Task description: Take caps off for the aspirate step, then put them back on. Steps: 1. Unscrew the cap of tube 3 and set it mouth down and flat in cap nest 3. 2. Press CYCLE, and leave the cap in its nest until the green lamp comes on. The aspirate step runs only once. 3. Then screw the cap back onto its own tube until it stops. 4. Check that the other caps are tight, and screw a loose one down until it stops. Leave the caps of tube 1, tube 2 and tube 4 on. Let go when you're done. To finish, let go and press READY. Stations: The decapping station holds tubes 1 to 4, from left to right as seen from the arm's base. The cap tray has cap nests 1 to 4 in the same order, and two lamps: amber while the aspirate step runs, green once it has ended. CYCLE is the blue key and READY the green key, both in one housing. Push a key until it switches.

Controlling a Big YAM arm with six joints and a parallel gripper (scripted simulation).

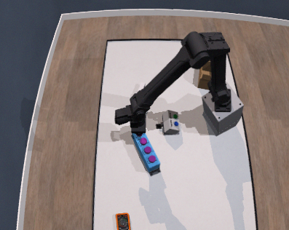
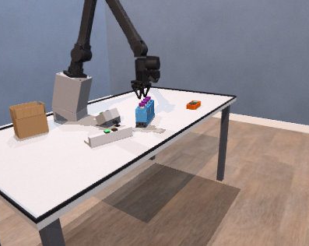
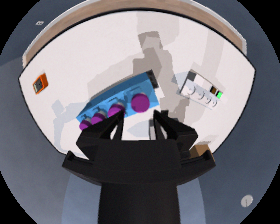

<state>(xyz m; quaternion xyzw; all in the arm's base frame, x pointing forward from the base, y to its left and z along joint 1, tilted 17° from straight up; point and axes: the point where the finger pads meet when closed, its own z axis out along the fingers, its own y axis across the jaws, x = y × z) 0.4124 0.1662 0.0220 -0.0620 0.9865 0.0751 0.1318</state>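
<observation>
The green key is 180 mm behind my hand, 150 mm to the right of it and 90 mm below it. From my hand the other things lie so: cardboard box: 480 mm to the right, 360 mm behind, 90 mm below; then grey key housing: 160 mm behind, 130 mm to the right, 100 mm below; then blue key: 190 mm behind, 110 mm to the right, 90 mm below.
</observation>
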